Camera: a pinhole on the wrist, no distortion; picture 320 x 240 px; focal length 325.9 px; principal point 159.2 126.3 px. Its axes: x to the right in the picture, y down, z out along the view. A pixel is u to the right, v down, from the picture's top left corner.
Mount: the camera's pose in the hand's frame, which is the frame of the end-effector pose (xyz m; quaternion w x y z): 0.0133 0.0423 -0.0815 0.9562 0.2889 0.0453 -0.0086
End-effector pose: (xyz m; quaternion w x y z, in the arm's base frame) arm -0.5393 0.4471 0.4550 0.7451 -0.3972 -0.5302 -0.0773
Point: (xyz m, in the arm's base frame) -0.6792 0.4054 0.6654
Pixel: 240.3 9.6
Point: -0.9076 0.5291 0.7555
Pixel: 197.8 107.2
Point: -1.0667 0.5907 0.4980
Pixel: 43.8 179.8
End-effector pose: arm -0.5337 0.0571 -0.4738 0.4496 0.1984 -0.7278 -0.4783
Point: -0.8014 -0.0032 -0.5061
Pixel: 287.0 175.0
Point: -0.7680 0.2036 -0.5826
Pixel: 84.2 232.0
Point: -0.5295 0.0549 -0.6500
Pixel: outside the picture
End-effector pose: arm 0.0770 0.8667 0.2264 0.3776 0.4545 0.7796 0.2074
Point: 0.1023 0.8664 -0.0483
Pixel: 216.0 106.5
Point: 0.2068 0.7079 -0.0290
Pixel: 60.9 129.3
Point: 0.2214 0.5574 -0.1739
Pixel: 40.6 82.0
